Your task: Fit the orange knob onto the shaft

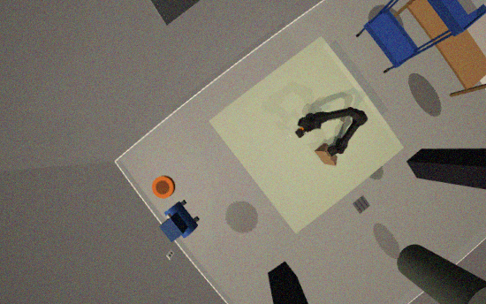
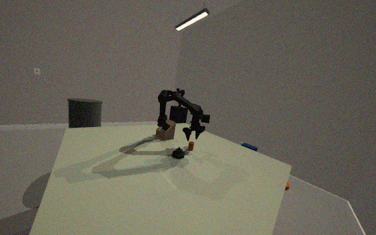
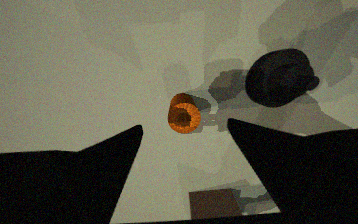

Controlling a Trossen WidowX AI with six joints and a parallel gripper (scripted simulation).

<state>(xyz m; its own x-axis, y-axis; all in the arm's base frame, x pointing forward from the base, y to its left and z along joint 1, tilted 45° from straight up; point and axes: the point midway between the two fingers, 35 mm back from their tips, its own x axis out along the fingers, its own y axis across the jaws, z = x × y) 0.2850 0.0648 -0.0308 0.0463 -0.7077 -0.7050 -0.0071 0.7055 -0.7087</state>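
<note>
My gripper tip is 50 mm above the orange knob. The rest, counted from my gripper tip: dark round pedestal: 30 mm ahead, 150 mm to the right, 50 mm below.
</note>
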